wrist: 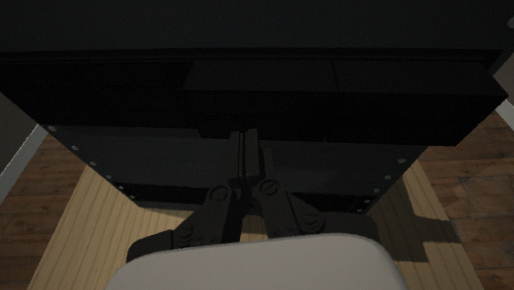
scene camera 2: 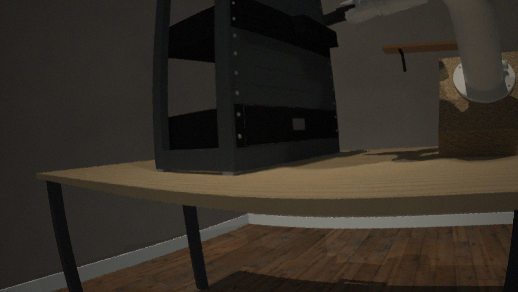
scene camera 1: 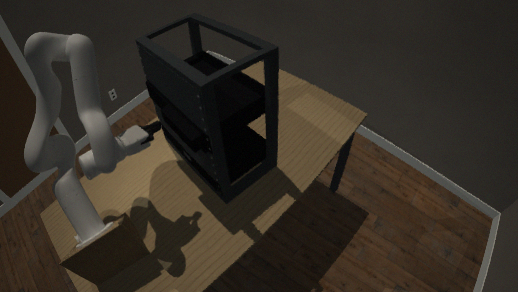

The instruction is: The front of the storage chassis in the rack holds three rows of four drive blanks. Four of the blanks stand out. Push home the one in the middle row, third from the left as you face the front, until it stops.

A dark rack shows in the wrist view, in scene camera 2 and in scene camera 1 point(204, 105). One and the same spot on the dark rack: point(scene camera 2: 275, 98) is point(wrist: 180, 181).
